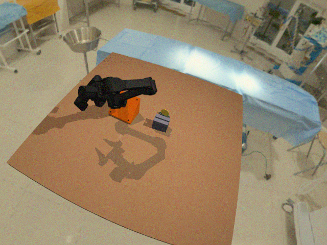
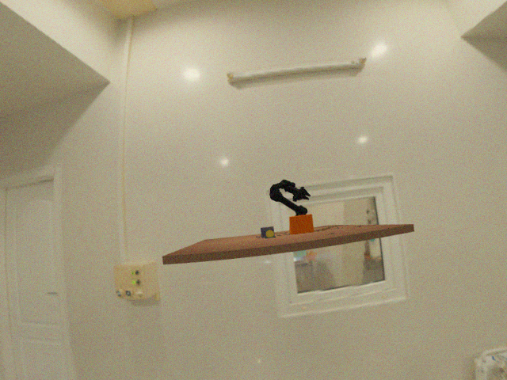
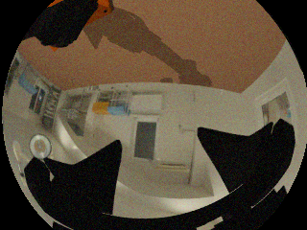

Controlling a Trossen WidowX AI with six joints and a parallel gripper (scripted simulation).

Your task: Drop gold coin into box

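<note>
Right now the gold coin is 420 mm ahead of my gripper tip, 270 mm to the left of it and 250 mm below it.
</note>
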